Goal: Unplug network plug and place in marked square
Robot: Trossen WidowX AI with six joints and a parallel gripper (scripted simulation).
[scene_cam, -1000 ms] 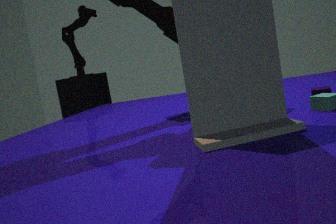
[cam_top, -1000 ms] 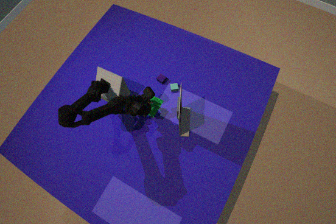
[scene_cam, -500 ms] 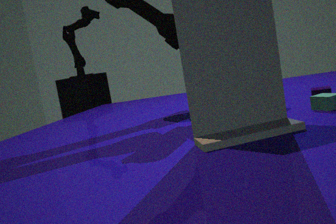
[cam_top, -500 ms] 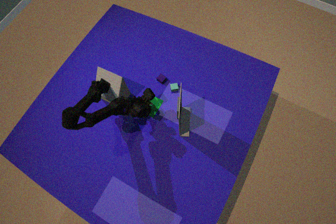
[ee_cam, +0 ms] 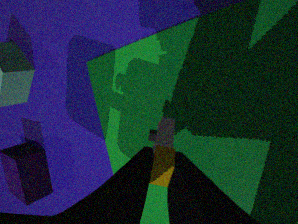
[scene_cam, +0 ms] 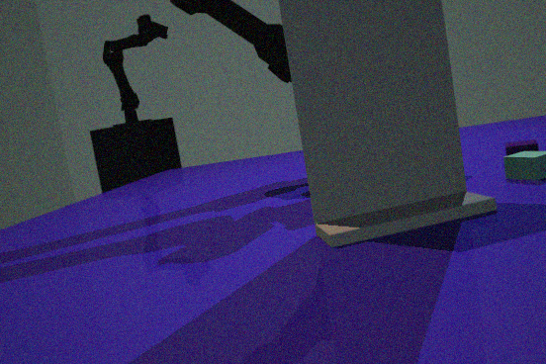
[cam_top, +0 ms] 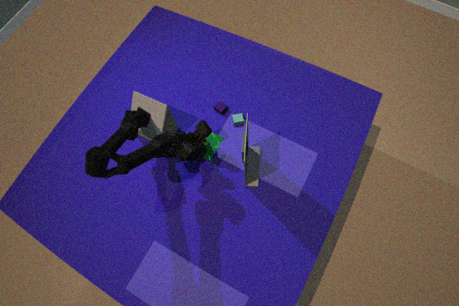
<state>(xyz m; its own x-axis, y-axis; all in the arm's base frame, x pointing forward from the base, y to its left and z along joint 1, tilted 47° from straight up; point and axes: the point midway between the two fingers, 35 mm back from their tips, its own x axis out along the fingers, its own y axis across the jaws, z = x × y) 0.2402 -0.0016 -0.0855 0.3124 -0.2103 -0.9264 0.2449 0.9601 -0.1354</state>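
The network plug is right at my gripper tip. The rest, counted from my gripper tip: green marked square: 2 cm below; then teal cube: 6 cm ahead, 16 cm to the left, 1 cm below; then purple cube: 3 cm behind, 17 cm to the left.
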